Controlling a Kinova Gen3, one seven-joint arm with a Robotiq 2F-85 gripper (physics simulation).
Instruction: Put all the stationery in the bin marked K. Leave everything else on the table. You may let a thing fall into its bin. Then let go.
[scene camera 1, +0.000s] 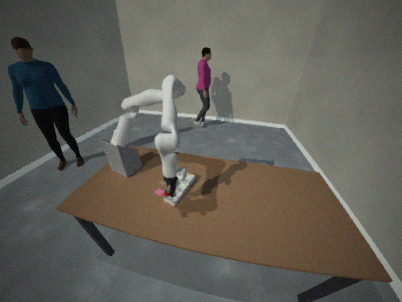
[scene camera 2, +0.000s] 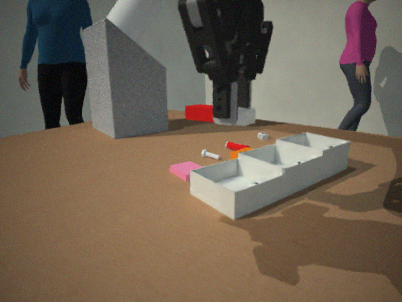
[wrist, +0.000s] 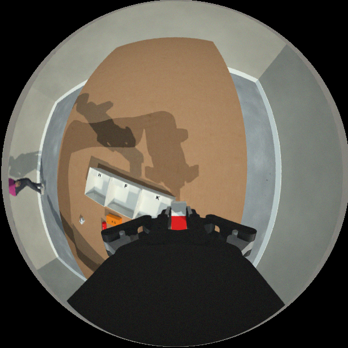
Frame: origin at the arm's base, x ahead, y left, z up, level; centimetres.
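Where they show: gripper, fingertip midpoint: (scene camera 1: 173, 195) (scene camera 2: 232, 122); arm's base, link origin: (scene camera 1: 118, 145) (scene camera 2: 117, 39).
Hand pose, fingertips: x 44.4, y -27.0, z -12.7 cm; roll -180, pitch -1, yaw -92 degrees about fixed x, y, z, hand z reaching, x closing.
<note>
Things, the pixels of their top centre, and the offset from my fingertips. "*": a spot on its surface instead.
- white block, top centre: (scene camera 2: 219, 106) dx -1.4, dy +0.1, dz +1.3 cm
- bin K, surface spot: (scene camera 2: 212, 196) * dx -3.3, dy +2.0, dz -9.4 cm
- pink flat square block, top centre: (scene camera 2: 188, 167) (scene camera 1: 159, 191) dx -11.9, dy +9.6, dz -9.8 cm
- orange block, top centre: (scene camera 2: 280, 149) (scene camera 1: 180, 184) dx +1.0, dy +13.8, dz -6.1 cm
- red cylinder, top centre: (scene camera 2: 236, 143) dx -10.7, dy +24.8, dz -9.3 cm
- white bolt, top centre: (scene camera 2: 211, 151) dx -12.7, dy +18.1, dz -9.4 cm
- small white piece, top centre: (scene camera 2: 263, 133) dx -9.5, dy +36.8, dz -9.6 cm
My gripper (scene camera 1: 170, 193) (scene camera 2: 232, 111) (wrist: 178, 211) is shut on a red and white block (scene camera 2: 198, 113) (wrist: 178, 223). It holds the block above the table, near the K end of the bins; in the wrist view the block overlaps the outer edge of bin K (scene camera 2: 212, 196) (wrist: 149, 201). The visible part of bin K's inside looks bare; the gripper hides its near corner in the wrist view. A pink flat square block (scene camera 1: 159, 192) (scene camera 2: 185, 170) lies on the table beside bin K. It does not show in the wrist view.
Bins F (wrist: 122, 199) and H (wrist: 97, 188) adjoin K in one white row. Beside the row lie an orange block (scene camera 2: 242, 152) (wrist: 114, 219), a red cylinder (scene camera 2: 236, 146) (wrist: 104, 225), a white bolt (scene camera 2: 210, 154) and a small white piece (scene camera 2: 263, 135) (wrist: 82, 220). A grey block (scene camera 1: 123, 160) (scene camera 2: 131, 95) stands at the arm's base.
</note>
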